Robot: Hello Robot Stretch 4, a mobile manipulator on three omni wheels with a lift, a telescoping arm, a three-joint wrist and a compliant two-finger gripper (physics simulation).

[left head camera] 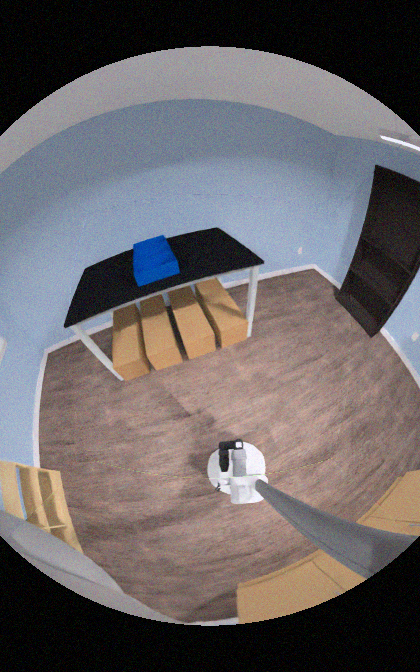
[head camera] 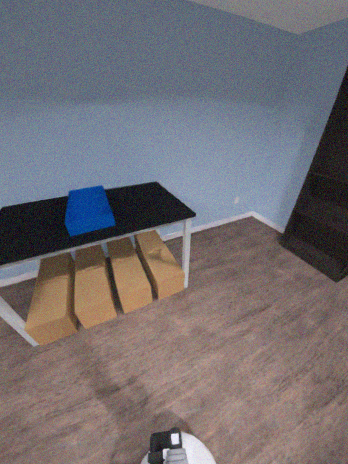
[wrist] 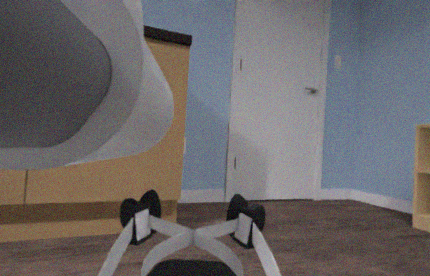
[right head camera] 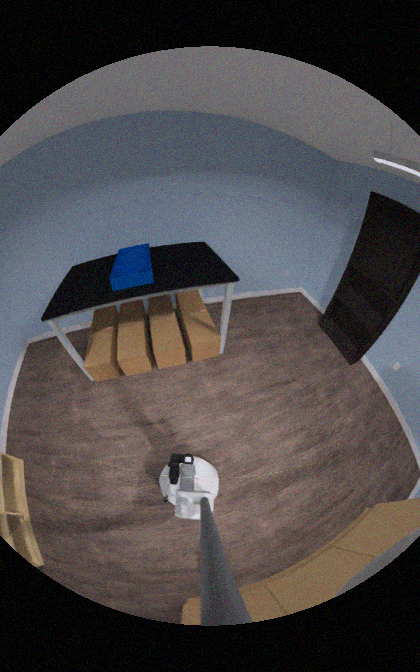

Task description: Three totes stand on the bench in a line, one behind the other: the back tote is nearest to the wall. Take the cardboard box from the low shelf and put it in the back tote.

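Frame: origin at the robot's base, x ahead, y left, z up, level; millimetres.
Seen in the pictures: gripper, fingertip midpoint: (left head camera: 225, 491) (wrist: 194, 208) (right head camera: 172, 503).
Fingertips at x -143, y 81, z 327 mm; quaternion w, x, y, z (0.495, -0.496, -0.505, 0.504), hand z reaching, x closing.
Note:
Offsets run from my fingertips to a thing's top centre. "spot": to the spot under its first point. Level surfaces: height alone.
Blue totes @[1347 mm ahead, 419 mm left, 659 mm up] (head camera: 90, 210) (left head camera: 155, 260) (right head camera: 132, 267) stand on the black-topped bench @[559 mm up] (head camera: 145, 200) (left head camera: 210, 250) (right head camera: 185, 262), against the blue wall. They look like one long blue block, and I cannot tell the three apart. A low light-wood shelf (left head camera: 56, 495) (right head camera: 16, 480) (wrist: 422, 223) shows in part at the lower left of the left and right head camera views and at the right edge of the wrist view. I cannot make out the cardboard box of the task on it. My gripper (wrist: 194, 208) is open and empty above the floor, away from bench and shelf.
Several large cardboard boxes @[spot: 1350 mm ahead, 223 mm left, 84 mm down] (head camera: 132, 280) (left head camera: 192, 325) (right head camera: 167, 335) lie under the bench. A tall dark bookcase (head camera: 310, 260) (left head camera: 357, 312) (right head camera: 342, 342) stands at the right. A wooden cabinet (left head camera: 300, 585) (right head camera: 320, 560) (wrist: 165, 175) and a white door (wrist: 275, 100) are also in view.

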